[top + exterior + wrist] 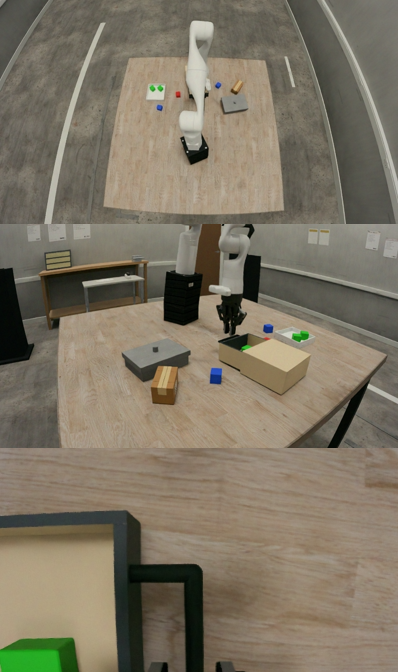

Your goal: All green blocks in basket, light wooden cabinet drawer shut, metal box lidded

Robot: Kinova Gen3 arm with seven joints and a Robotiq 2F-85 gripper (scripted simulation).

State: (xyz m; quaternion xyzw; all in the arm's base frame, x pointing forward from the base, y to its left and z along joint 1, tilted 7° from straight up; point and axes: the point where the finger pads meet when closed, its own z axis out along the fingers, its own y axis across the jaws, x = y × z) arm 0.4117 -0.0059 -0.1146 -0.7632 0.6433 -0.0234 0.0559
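Now: the drawer 90 mm ahead of my hand, 20 mm to the left of it and 60 mm below it. The rest, counted from my hand: light wooden cabinet (150 mm ahead, 30 mm to the left, 50 mm below); lid (20 mm behind, 280 mm to the right, 40 mm below); red block (40 mm ahead, 170 mm to the left, 70 mm below).
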